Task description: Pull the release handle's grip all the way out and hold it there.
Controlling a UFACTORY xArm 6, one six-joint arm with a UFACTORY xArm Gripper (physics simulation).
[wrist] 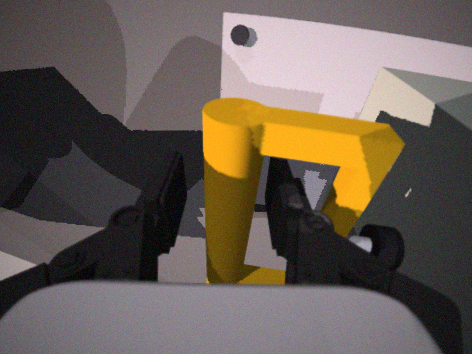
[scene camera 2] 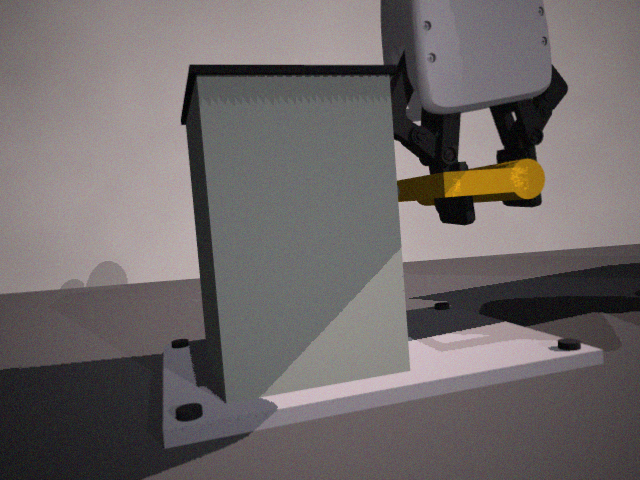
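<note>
The yellow release handle point(scene camera 2: 473, 183) point(wrist: 310, 137) is a closed loop standing out from the housing's side. Its round grip point(scene camera 2: 528, 178) point(wrist: 230, 215) is the outer bar, farthest from the housing. My gripper point(scene camera 2: 488, 206) point(wrist: 226, 174) points down and is partly open, astride the grip. In the wrist view the right finger is inside the loop, close beside the grip, and the left finger is outside it with a wider gap. In the scene view the fingertips reach below the handle. Where the handle meets the housing is hidden.
The tall grey-green housing point(scene camera 2: 299, 206) point(wrist: 425, 210) has a black top edge point(scene camera 2: 294, 69) and stands on a pale base plate point(scene camera 2: 491, 341) point(wrist: 300, 60) with black bolts point(scene camera 2: 568, 344) point(wrist: 240, 35). A round black knob point(wrist: 387, 247) is close by the right finger in the wrist view.
</note>
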